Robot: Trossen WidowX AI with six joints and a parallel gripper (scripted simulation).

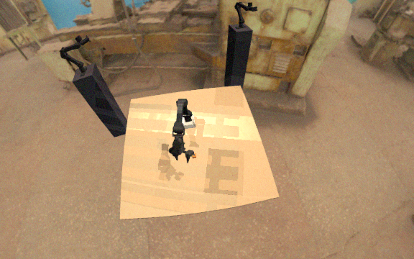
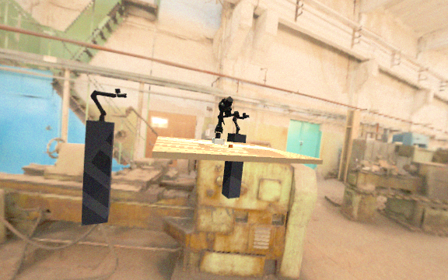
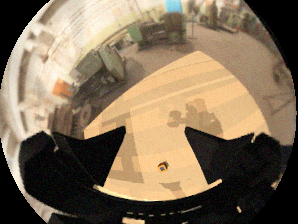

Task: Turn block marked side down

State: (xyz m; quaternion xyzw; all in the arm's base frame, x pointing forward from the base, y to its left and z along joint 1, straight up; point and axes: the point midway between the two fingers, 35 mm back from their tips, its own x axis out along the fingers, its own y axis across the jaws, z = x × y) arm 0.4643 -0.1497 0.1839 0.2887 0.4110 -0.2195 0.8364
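The orange block is 200 mm below my gripper tip, 120 mm behind it and 110 mm to the left of it.
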